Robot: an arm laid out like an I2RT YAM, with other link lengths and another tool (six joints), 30 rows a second.
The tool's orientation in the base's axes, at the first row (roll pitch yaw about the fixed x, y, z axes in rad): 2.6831, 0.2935, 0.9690
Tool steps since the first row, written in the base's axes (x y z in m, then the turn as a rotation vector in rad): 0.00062, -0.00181, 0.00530, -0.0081, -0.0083, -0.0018; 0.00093, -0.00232, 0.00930, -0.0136, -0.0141, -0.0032; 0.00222, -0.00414, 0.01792, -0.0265, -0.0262, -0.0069; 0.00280, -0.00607, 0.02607, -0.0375, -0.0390, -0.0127; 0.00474, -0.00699, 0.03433, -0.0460, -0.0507, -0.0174; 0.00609, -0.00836, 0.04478, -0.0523, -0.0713, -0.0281; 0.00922, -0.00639, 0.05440, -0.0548, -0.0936, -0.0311
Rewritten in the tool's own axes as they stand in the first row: -0.00263, 0.00348, -0.00357, -0.0104, -0.0040, 0.0036; -0.00402, 0.00563, -0.00670, -0.0176, -0.0067, 0.0063; -0.00725, 0.01106, -0.01298, -0.0330, -0.0139, 0.0123; -0.01081, 0.01576, -0.01895, -0.0474, -0.0201, 0.0208; -0.01288, 0.02120, -0.02519, -0.0599, -0.0243, 0.0285; -0.01625, 0.02728, -0.03323, -0.0765, -0.0257, 0.0458; -0.01578, 0.03310, -0.04172, -0.0946, -0.0200, 0.0582
